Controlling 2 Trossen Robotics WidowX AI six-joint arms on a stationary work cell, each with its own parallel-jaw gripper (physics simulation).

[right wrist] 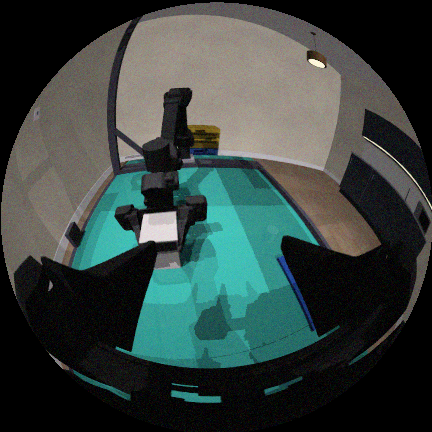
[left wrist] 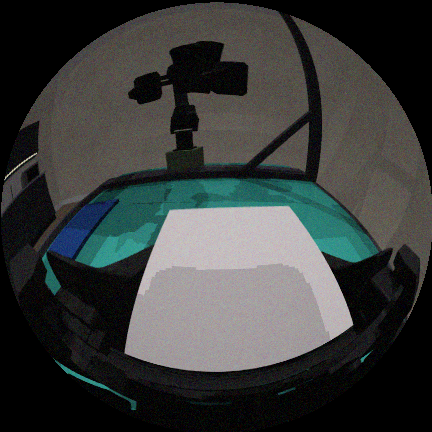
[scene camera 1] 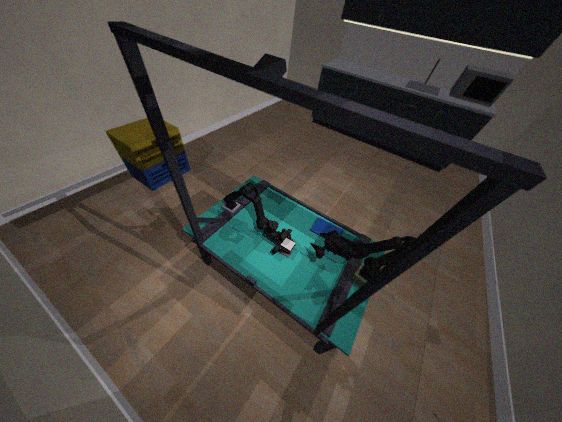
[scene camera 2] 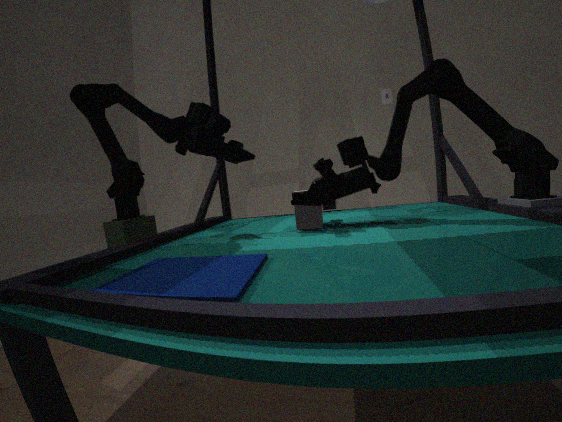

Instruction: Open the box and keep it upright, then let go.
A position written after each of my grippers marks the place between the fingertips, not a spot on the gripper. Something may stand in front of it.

I see my left gripper [scene camera 2: 293, 202], my right gripper [scene camera 2: 245, 154], a flat blue panel [scene camera 2: 209, 278] and a small box [left wrist: 226, 288].
The flat blue panel also shows in the left wrist view [left wrist: 70, 240]. My left gripper shows as well in the right wrist view [right wrist: 160, 253] and in the left wrist view [left wrist: 229, 242]. My right gripper also shows in the right wrist view [right wrist: 219, 245] and in the left wrist view [left wrist: 159, 85].
